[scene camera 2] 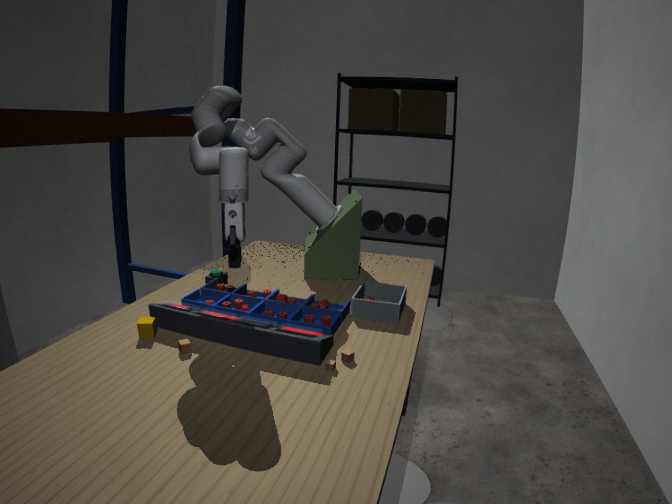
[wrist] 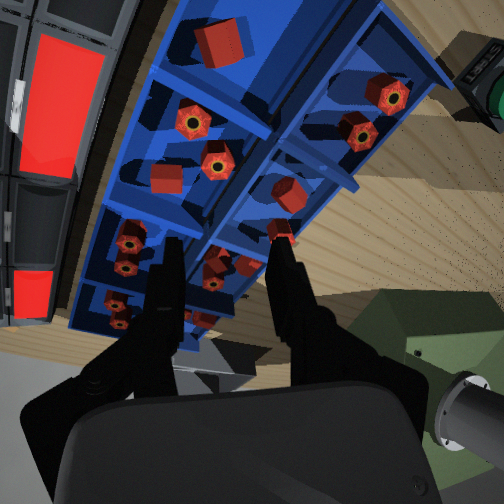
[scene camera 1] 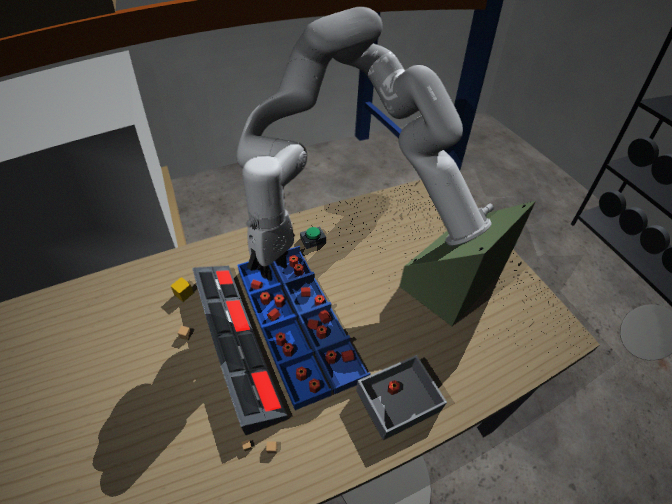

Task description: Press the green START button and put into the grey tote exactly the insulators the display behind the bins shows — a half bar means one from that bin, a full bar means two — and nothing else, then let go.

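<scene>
My gripper (scene camera 1: 260, 264) is open and empty. It hangs above the far end of the blue bin tray (scene camera 1: 301, 330), near the green START button (scene camera 1: 312, 233). In the wrist view the fingers (wrist: 226, 242) straddle the tray's middle divider, well above the red insulators (wrist: 217, 160). The display (scene camera 1: 238, 339) beside the bins shows a half red bar (scene camera 1: 224, 277) at the far cell, a full bar (scene camera 1: 237, 315) in the second, and a full bar (scene camera 1: 265, 390) at the near end. The grey tote (scene camera 1: 401, 396) holds one red insulator (scene camera 1: 394, 386).
The green arm pedestal (scene camera 1: 461, 265) stands right of the bins. A yellow cube (scene camera 1: 180, 287) and a small tan cube (scene camera 1: 184, 330) lie left of the display. Two more tan cubes (scene camera 1: 260, 445) lie at its near end. A shelf rack (scene camera 2: 396, 184) stands beyond the table.
</scene>
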